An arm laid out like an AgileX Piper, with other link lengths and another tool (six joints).
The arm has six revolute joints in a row. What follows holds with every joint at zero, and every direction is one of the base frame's.
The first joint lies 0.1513 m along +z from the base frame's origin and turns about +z.
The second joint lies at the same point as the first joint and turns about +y.
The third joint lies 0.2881 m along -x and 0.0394 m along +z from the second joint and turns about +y.
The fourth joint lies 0.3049 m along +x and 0.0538 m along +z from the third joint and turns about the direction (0.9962, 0, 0.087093).
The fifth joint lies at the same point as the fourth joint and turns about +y.
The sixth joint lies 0.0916 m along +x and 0.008 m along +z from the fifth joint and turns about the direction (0.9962, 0, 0.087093).
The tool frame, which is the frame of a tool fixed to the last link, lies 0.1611 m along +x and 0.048 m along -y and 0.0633 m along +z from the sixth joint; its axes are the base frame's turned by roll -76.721, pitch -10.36 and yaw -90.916 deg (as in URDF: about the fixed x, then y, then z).
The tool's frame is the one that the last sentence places.
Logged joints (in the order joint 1, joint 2, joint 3, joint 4, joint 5, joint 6), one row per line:
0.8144 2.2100 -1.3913 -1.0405 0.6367 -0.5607
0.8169 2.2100 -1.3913 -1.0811 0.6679 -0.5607
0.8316 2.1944 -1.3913 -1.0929 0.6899 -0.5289
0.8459 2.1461 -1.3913 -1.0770 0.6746 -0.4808
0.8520 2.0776 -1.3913 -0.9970 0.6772 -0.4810
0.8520 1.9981 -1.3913 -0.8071 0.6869 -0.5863
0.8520 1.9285 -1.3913 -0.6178 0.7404 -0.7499
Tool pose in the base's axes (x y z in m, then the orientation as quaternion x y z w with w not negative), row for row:
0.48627 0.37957 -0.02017 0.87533 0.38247 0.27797 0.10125
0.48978 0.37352 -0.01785 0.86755 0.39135 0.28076 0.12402
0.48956 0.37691 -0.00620 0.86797 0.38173 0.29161 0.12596
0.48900 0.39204 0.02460 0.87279 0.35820 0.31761 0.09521
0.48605 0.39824 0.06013 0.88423 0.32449 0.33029 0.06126
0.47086 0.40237 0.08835 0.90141 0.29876 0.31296 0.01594
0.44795 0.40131 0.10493 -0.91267 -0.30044 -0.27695 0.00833
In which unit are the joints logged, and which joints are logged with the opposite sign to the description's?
The joints are logged in radians. Opposite sign: none.
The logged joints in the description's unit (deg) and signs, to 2 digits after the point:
46.66 126.62 -79.72 -59.62 36.48 -32.13
46.80 126.62 -79.72 -61.94 38.27 -32.13
47.65 125.73 -79.72 -62.62 39.53 -30.30
48.47 122.96 -79.72 -61.71 38.65 -27.55
48.82 119.04 -79.72 -57.12 38.80 -27.56
48.82 114.48 -79.72 -46.24 39.36 -33.59
48.82 110.49 -79.72 -35.40 42.42 -42.97

